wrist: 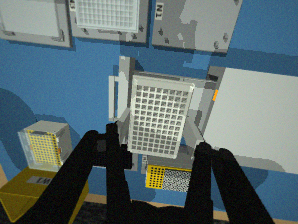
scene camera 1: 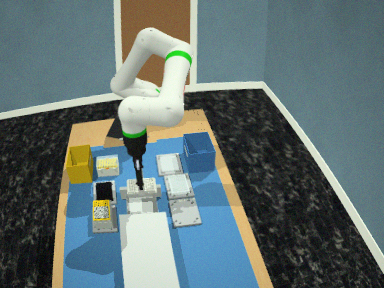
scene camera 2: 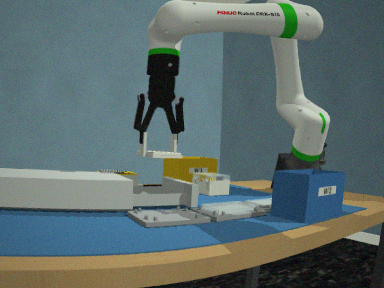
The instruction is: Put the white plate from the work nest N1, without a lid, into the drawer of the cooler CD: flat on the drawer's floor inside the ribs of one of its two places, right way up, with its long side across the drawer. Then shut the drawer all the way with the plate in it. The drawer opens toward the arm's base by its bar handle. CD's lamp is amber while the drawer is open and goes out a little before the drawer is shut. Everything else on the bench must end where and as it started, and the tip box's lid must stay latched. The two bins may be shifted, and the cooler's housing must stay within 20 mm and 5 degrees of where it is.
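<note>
You'd see the gripper [scene camera 2: 158,156], and there's a white plate [wrist: 159,107] along with a cooler CD [wrist: 245,115]. There's a blue bin [scene camera 2: 310,196] [scene camera 1: 199,152], and in the wrist view the blue bin is out of frame. A yellow bin [scene camera 2: 183,168] [scene camera 1: 77,155] is here too, then a tip box [scene camera 2: 213,187] [wrist: 47,145], plus a grey work nest N1 [scene camera 2: 173,217].
</note>
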